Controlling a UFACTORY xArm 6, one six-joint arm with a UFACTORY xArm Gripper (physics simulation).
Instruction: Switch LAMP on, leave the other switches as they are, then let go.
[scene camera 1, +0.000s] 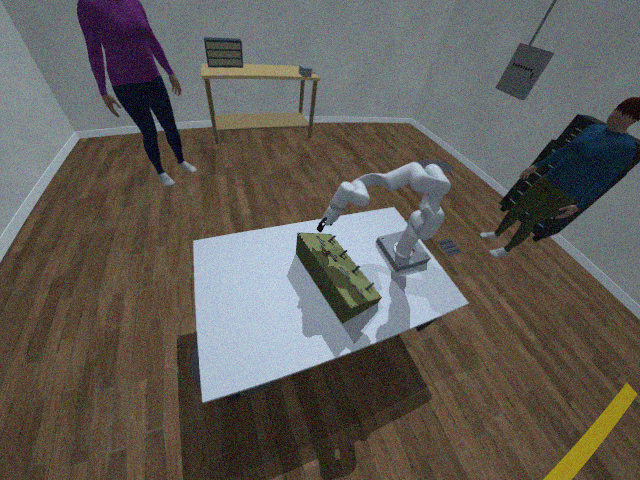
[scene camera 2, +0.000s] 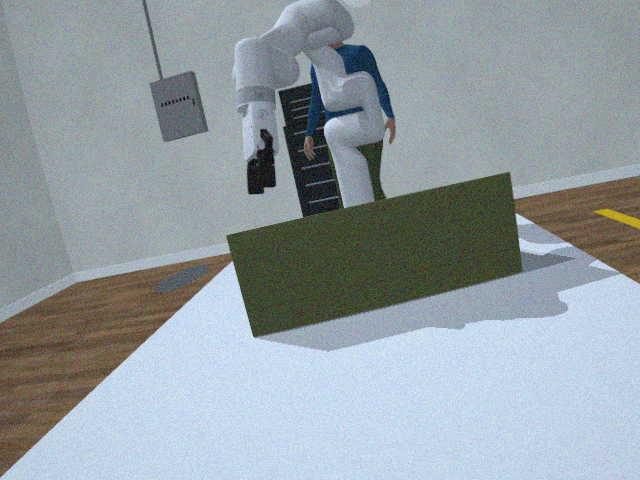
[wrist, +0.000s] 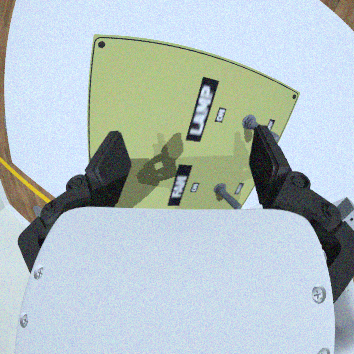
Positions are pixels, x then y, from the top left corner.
Labels:
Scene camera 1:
olive switch box: 345, 290
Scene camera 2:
my gripper: 261, 190
olive switch box: 308, 270
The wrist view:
my gripper: 187, 144
olive switch box: 184, 113

